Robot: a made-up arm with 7 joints.
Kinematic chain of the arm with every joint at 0, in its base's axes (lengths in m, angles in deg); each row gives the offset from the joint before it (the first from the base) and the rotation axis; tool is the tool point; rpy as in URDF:
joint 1: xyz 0 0 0.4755 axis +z
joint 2: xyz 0 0 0 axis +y
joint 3: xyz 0 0 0.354 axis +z
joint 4: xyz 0.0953 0 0 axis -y
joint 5: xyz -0.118 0 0.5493 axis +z
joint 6: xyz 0 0 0 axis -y
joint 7: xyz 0.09 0 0 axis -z
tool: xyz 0 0 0 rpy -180 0 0
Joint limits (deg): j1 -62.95..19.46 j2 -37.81..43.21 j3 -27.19..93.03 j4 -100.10..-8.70 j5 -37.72..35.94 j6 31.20..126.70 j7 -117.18..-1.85
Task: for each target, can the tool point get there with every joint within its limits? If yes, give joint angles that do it. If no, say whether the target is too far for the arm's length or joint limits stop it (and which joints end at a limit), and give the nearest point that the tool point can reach.
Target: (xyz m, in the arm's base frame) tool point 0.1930 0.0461 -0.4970
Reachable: no: joint limits stop it (at a limit: joint 2, joint 4, joint 6) | nearest point 0.6816 0.1628 0.2149 | short by 0.871 m
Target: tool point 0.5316 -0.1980 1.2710
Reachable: yes | joints -15.15 22.59 -6.88 -17.01 -22.35 40.72 -104.26
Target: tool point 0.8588 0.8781 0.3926
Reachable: no: too far | nearest point 0.6598 0.6326 0.4887 | short by 0.330 m
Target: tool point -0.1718 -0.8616 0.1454
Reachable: no: joint limits stop it (at a limit: joint 1, joint 2, joint 3, joint 4, joint 5) | nearest point -0.0092 -0.7684 0.2788 | short by 0.230 m
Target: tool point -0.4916 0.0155 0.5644
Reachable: no: joint limits stop it (at a limit: joint 1, joint 2, joint 3, joint 5, joint 6) | nearest point -0.4858 0.5604 0.6918 | short by 0.560 m
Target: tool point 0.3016 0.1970 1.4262
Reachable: yes | joints -27.64 3.13 67.82 -34.30 -10.56 104.72 -63.57
